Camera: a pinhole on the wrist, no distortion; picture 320 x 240 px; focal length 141.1 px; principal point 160.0 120.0 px. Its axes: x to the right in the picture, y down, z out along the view. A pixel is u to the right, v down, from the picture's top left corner.
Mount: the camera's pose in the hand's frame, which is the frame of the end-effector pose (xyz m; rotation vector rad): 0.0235 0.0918 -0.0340 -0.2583 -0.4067 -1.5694
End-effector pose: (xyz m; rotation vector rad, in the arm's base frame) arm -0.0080 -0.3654 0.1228 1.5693 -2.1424 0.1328
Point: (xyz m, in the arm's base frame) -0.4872 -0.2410 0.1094
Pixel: 24.8 113.0
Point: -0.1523 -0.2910 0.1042
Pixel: 122.2 35.7
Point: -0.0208 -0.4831 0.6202
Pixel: behind the camera
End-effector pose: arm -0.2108 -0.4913 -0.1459 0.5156 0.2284 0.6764
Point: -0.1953 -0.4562 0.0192
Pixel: 213.9 139.2
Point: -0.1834 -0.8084 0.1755
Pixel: 288.2 50.3
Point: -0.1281 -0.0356 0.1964
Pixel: outside the picture
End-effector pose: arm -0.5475 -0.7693 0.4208 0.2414 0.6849 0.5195
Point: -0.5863 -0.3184 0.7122
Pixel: 43.4 140.3
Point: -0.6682 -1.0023 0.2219
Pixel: behind the camera
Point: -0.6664 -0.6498 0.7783
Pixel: 125.7 20.7
